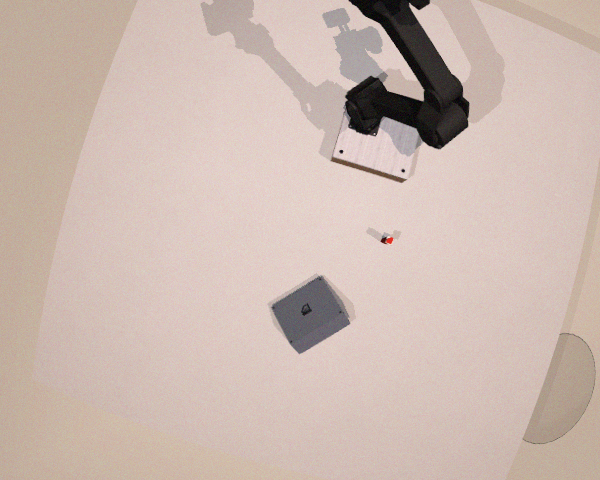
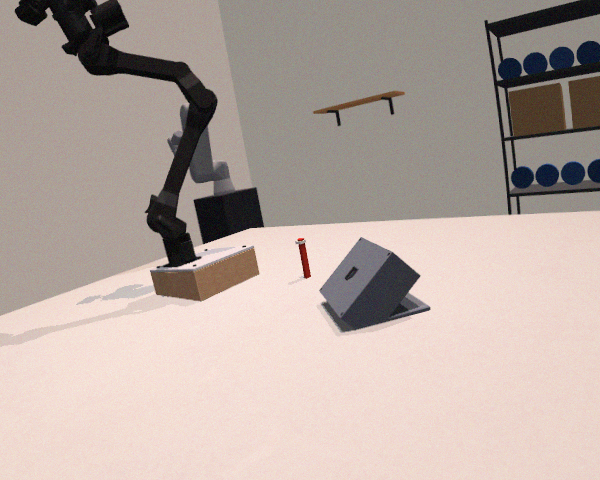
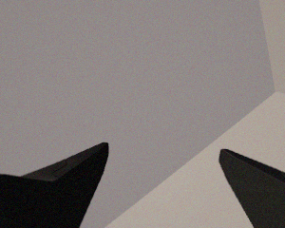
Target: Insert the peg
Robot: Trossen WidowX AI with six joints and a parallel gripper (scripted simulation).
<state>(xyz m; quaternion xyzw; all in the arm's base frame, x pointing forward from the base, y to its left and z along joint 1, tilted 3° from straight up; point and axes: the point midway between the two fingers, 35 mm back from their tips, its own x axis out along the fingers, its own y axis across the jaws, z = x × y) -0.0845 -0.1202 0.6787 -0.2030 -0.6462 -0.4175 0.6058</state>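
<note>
Right now my gripper tip is 710 mm above the red peg, 370 mm short of it and 250 mm to the right of it. From my gripper tip the other things lie so: sloped grey panel (730 mm below, 570 mm ahead, 140 mm to the left).
</note>
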